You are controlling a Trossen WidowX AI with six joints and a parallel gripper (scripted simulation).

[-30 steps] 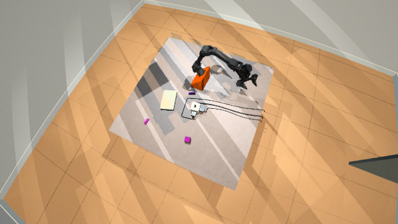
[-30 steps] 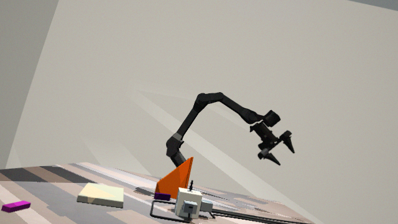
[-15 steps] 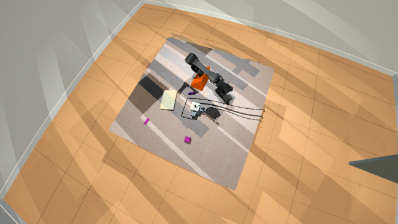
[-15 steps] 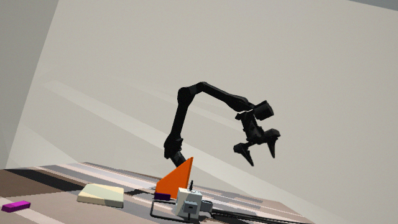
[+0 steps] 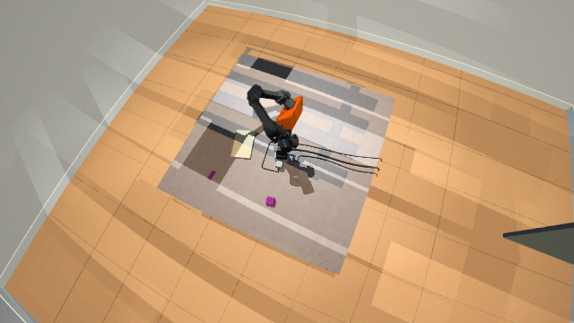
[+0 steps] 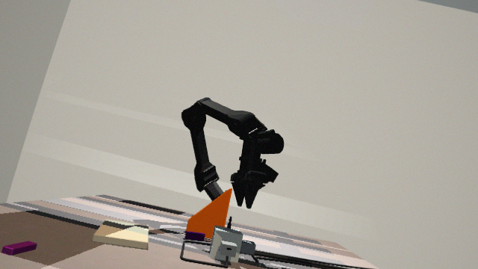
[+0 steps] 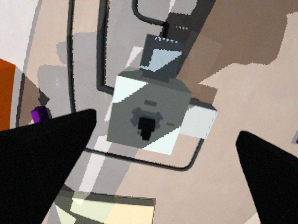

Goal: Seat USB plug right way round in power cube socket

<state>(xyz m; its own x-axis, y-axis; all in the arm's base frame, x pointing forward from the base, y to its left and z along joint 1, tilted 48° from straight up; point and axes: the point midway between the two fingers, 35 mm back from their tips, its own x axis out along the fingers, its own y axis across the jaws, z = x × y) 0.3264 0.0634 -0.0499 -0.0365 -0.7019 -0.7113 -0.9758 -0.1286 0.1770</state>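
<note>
Now: gripper tip 30 mm to the left of the dark USB plug and 50 mm above it. From my gripper tip the other things lie so: cream pad (10 mm behind, 320 mm to the right, 140 mm below); then purple block (270 mm ahead, 430 mm to the right, 140 mm below).
</note>
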